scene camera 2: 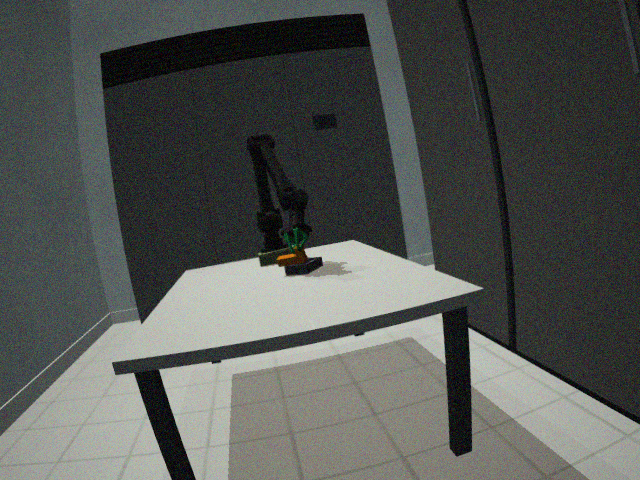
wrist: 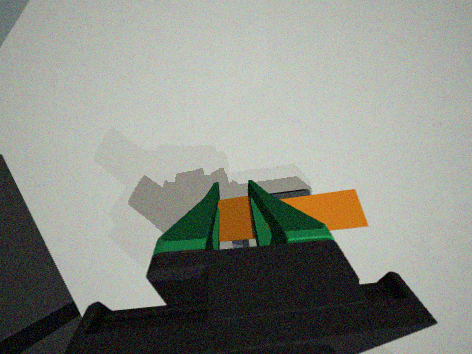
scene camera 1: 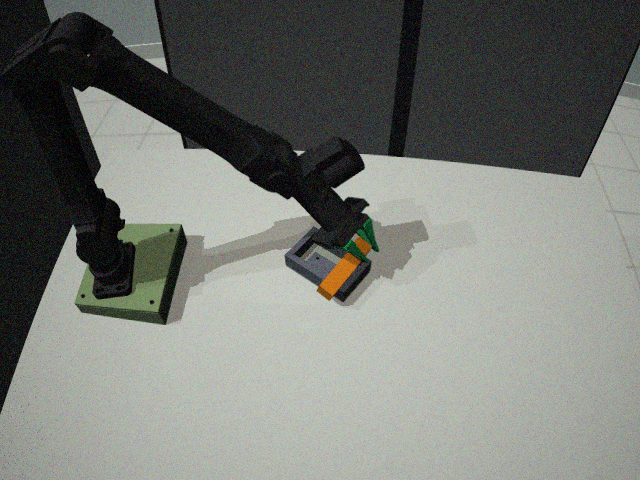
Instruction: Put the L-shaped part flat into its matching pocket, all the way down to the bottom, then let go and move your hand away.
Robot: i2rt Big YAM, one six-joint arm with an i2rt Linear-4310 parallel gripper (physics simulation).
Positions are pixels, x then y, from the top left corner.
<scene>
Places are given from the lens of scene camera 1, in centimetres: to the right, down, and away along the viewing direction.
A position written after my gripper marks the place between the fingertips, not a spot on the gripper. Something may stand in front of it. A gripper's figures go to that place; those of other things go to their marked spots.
my gripper (scene camera 1: 372, 257): 9, 3, 87
orange L-shaped part (scene camera 1: 337, 277): 3, 7, 87
</scene>
